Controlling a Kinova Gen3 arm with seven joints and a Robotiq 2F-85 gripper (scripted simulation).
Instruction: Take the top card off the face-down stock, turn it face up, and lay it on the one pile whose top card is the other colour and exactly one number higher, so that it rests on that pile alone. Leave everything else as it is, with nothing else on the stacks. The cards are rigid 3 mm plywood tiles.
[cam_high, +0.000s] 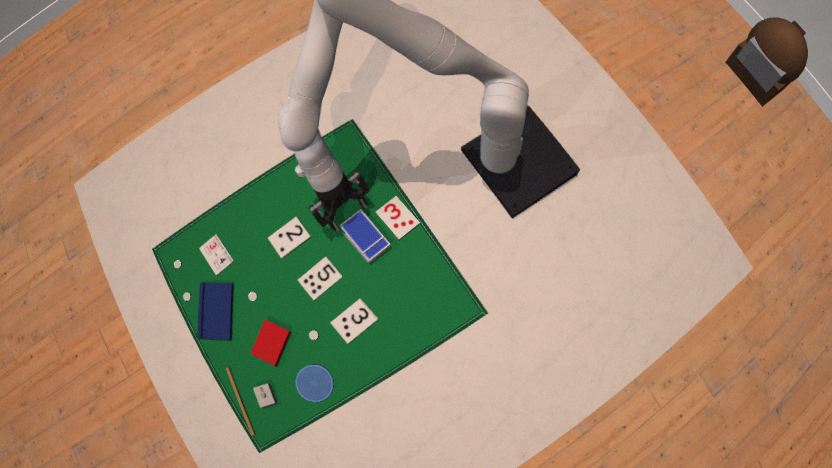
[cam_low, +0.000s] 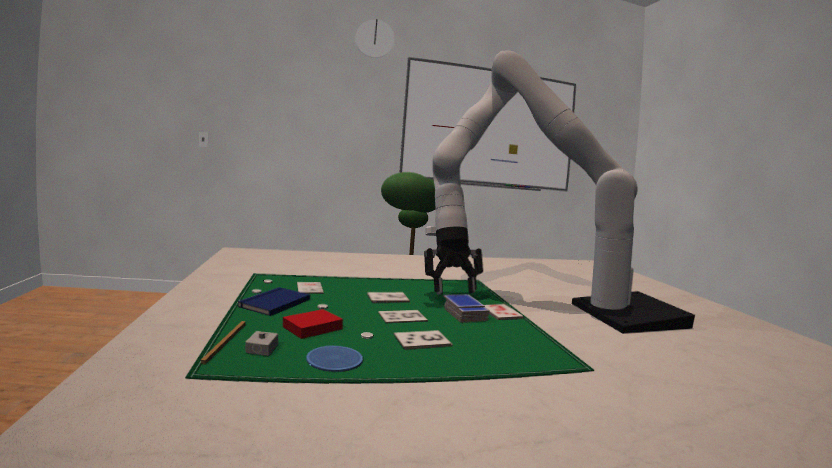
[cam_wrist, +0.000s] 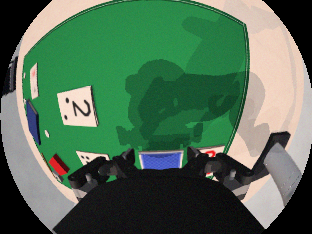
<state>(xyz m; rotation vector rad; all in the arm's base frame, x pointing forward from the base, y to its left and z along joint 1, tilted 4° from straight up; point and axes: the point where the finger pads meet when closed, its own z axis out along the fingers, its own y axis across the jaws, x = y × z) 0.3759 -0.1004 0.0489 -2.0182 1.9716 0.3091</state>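
Right now my hand is 5 cm to the right of the card and 1 cm above it. From my hand the other things lie so: book (41 cm ahead, 3 cm to the right, 3 cm below); green mat (18 cm ahead, 5 cm below, 4 cm to the left); red box (33 cm ahead, 12 cm to the left, 3 cm below).
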